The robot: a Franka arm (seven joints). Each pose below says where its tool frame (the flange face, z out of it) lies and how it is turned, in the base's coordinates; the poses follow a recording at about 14 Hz.
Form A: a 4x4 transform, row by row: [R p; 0 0 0 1], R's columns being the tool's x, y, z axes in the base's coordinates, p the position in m. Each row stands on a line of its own.
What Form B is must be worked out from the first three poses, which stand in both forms.
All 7 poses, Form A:
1:
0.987 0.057 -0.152 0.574
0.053 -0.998 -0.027 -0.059
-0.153 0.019 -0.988 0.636
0 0 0 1
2:
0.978 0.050 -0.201 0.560
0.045 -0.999 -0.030 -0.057
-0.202 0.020 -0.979 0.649
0 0 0 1
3:
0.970 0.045 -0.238 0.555
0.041 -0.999 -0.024 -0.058
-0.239 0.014 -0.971 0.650
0 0 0 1
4:
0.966 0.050 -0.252 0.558
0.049 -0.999 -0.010 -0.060
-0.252 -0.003 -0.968 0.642
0 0 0 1
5:
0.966 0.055 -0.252 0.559
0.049 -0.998 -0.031 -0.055
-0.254 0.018 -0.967 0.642
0 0 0 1
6:
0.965 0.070 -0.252 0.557
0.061 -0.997 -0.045 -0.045
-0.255 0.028 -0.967 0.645
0 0 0 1
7:
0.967 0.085 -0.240 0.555
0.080 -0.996 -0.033 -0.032
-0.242 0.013 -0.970 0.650
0 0 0 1
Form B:
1: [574 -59 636], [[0.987 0.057 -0.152], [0.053 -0.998 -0.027], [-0.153 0.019 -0.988]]
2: [560 -57 649], [[0.978 0.050 -0.201], [0.045 -0.999 -0.030], [-0.202 0.020 -0.979]]
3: [555 -58 650], [[0.970 0.045 -0.238], [0.041 -0.999 -0.024], [-0.239 0.014 -0.971]]
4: [558 -60 642], [[0.966 0.050 -0.252], [0.049 -0.999 -0.010], [-0.252 -0.003 -0.968]]
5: [559 -55 642], [[0.966 0.055 -0.252], [0.049 -0.998 -0.031], [-0.254 0.018 -0.967]]
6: [557 -45 645], [[0.965 0.070 -0.252], [0.061 -0.997 -0.045], [-0.255 0.028 -0.967]]
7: [555 -32 650], [[0.967 0.085 -0.240], [0.080 -0.996 -0.033], [-0.242 0.013 -0.970]]
